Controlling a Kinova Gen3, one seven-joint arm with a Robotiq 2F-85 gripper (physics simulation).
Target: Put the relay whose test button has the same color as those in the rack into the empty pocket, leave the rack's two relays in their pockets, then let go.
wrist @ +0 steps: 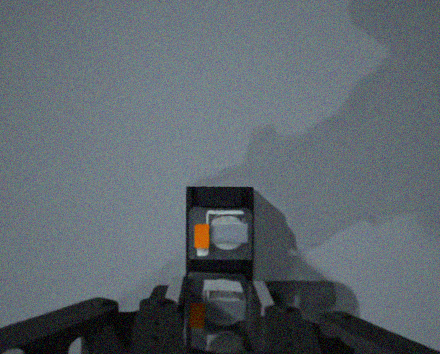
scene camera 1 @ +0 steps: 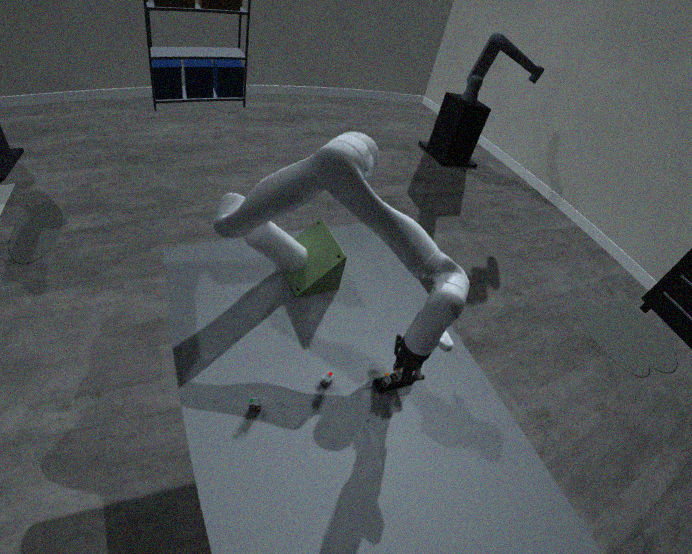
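Where they show: gripper, between the fingertips: (wrist: 216, 299) (scene camera 1: 398, 375); arm's base, origin of its link: (scene camera 1: 296, 258).
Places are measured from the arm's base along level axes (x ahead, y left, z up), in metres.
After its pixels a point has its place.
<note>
The black rack (scene camera 1: 383, 386) (wrist: 220, 196) {x 0.468, y 0.199, z -0.022 m} lies on the light mat. In the wrist view, a clear relay with an orange button (wrist: 201, 236) {x 0.459, y 0.183, z 0.003 m} sits in its far pocket. My gripper (scene camera 1: 402, 373) {x 0.465, y 0.153, z -0.005 m} (wrist: 216, 299) {x 0.465, y 0.153, z -0.005 m} is shut on another clear relay (wrist: 224, 300) {x 0.468, y 0.158, z 0.014 m}, whose button is also orange. The held relay is upright, in line with the rack and over or in its middle pocket; its depth cannot be told. What seems to be part of the near relay (wrist: 225, 343) {x 0.469, y 0.129, z -0.008 m} shows at the lower edge. A red-button relay (scene camera 1: 326, 379) {x 0.429, y -0.036, z -0.003 m} and a green-button relay (scene camera 1: 254, 405) {x 0.455, y -0.221, z -0.004 m} stand apart on the mat.
The arm's green base block (scene camera 1: 323, 253) {x 0.051, y 0.068, z 0.060 m} is at the back of the mat (scene camera 1: 461, 490) {x 0.786, y 0.192, z -0.045 m}. A small white object (scene camera 1: 446, 341) lies behind the gripper at the mat's right edge. A dark pedestal with another arm (scene camera 1: 458, 129) and a shelf unit (scene camera 1: 199, 10) are far back.
</note>
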